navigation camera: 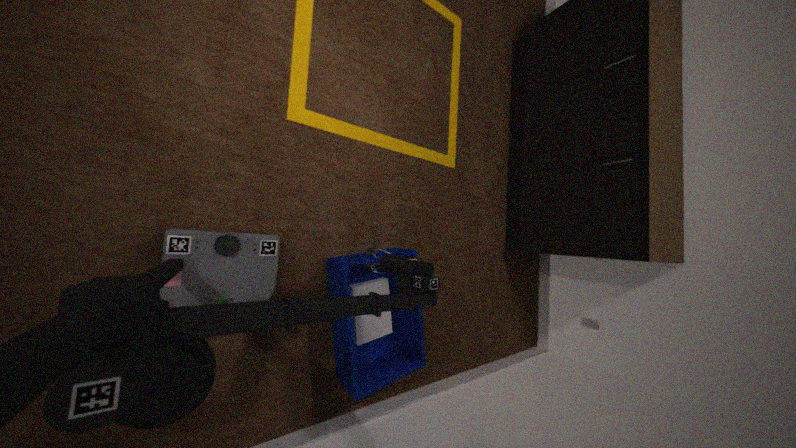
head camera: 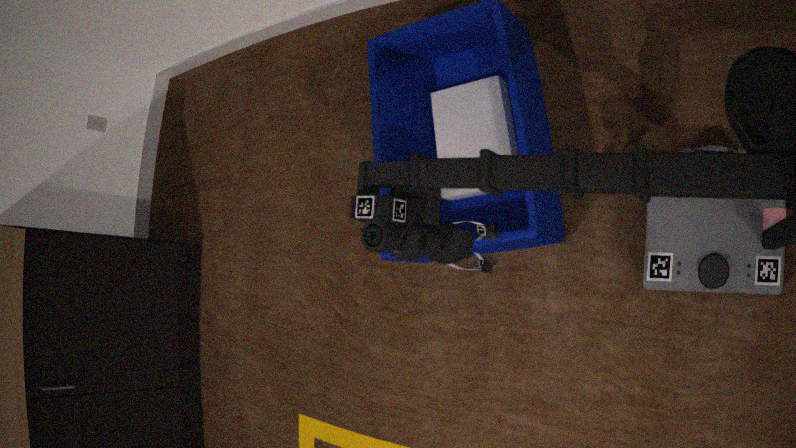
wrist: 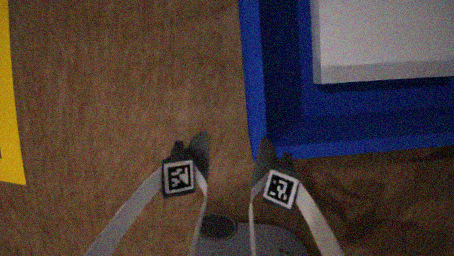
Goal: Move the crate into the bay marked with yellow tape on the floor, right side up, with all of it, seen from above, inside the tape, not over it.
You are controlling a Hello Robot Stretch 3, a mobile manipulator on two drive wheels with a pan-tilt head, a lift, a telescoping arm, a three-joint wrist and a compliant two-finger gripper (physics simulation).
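Seen in the pictures: gripper, between the fingertips: (navigation camera: 367, 258) (head camera: 492, 248) (wrist: 232, 152); robot's base, origin of its link: (navigation camera: 227, 244) (head camera: 711, 269).
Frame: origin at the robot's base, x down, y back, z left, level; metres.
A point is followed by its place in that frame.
The blue crate (head camera: 529, 100) {x -0.138, y 0.379, z -0.468 m} (navigation camera: 345, 361) {x -0.147, y 0.502, z -0.489 m} (wrist: 255, 100) {x -0.220, y 0.046, z -0.497 m} stands upright on the wooden floor, open side up, outside the taped bay. A white box (head camera: 473, 122) {x -0.071, y 0.348, z -0.653 m} (navigation camera: 374, 328) {x -0.071, y 0.405, z -0.672 m} (wrist: 385, 40) {x -0.071, y 0.303, z -0.629 m} lies inside it. The yellow tape (head camera: 306, 431) {x -0.001, y -0.650, z -1.237 m} (navigation camera: 301, 55) {x -0.001, y -0.907, z -0.212 m} (wrist: 10, 125) {x -0.001, y -0.607, z -0.355 m} marks the bay; part of it is cut off in each view. My gripper (head camera: 482, 247) {x -0.341, y 0.022, z -0.462 m} (navigation camera: 373, 261) {x -0.341, y 0.022, z -0.462 m} (wrist: 232, 152) {x -0.341, y 0.022, z -0.462 m} is partly open with empty space between its fingers. It is at the crate's end nearest the bay. In the wrist view, one finger is over floor and the other overlaps the crate's corner. Its exact height is unclear.
My arm (head camera: 607, 173) {x -0.701, y 0.102, z -0.157 m} (navigation camera: 311, 309) {x -0.701, y 0.098, z -0.154 m} reaches across above the crate from my grey base (head camera: 685, 228) {x -0.160, y 0.084, z -0.073 m} (navigation camera: 245, 278) {x -0.160, y 0.116, z -0.065 m}. A dark cabinet (head camera: 111, 311) {x -0.484, y -0.309, z -1.847 m} (navigation camera: 579, 128) {x -0.539, y -0.867, z -1.848 m} stands beyond the crate and bay. A pale wall (head camera: 66, 66) {x -0.639, y 0.749, z -2.463 m} (navigation camera: 740, 222) {x -1.124, y -0.289, z -2.457 m} with a skirting runs behind the crate.
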